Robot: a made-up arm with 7 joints. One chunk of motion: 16 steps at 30 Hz.
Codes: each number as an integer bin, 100 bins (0 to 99) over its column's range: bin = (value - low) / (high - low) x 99, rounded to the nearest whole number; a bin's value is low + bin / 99 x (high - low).
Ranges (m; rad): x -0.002..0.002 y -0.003..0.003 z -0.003..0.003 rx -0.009..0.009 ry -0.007..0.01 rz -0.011..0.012
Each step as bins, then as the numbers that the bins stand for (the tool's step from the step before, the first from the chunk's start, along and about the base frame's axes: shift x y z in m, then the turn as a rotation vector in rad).
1 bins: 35 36 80 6 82 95
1 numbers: -0.00059 -0.00082 0.00185 -0.00791 0.00708 0.01107
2 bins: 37 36 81 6 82 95
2 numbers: -0.00051 -0.00082 0.00191 -0.00791 0.00708 0.01107
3 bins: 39 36 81 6 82 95
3 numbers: -0.00042 -0.00082 0.00191 -0.00791 0.00708 0.01107
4 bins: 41 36 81 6 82 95
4 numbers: -0.00034 -0.00082 0.00191 -0.00791 0.00708 0.01107
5 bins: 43 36 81 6 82 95
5 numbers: -0.00026 -0.00082 0.00191 -0.00791 0.00708 0.01107
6 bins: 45 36 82 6 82 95
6 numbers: -0.00018 -0.00082 0.00197 -0.00791 0.00708 0.01107
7 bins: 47 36 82 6 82 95
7 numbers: -0.00010 -0.00082 0.00197 -0.00791 0.00708 0.01107
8 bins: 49 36 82 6 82 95
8 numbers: -0.00002 -0.00082 0.00197 -0.00791 0.00708 0.01107
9 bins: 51 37 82 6 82 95
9 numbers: 0.00006 -0.00076 0.00197 -0.00791 0.00708 0.01107
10 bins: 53 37 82 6 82 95
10 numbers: 0.00014 -0.00076 0.00197 -0.00791 0.00708 0.01107
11 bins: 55 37 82 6 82 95
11 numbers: 0.00022 -0.00076 0.00197 -0.00791 0.00708 0.01107
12 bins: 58 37 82 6 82 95
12 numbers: 0.00034 -0.00076 0.00197 -0.00791 0.00708 0.01107
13 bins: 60 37 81 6 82 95
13 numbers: 0.00042 -0.00076 0.00191 -0.00791 0.00708 0.01107
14 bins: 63 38 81 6 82 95
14 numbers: 0.00055 -0.00070 0.00191 -0.00791 0.00708 0.01107
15 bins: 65 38 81 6 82 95
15 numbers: 0.00063 -0.00070 0.00191 -0.00791 0.00708 0.01107
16 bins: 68 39 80 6 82 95
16 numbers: 0.00075 -0.00064 0.00185 -0.00791 0.00708 0.01107
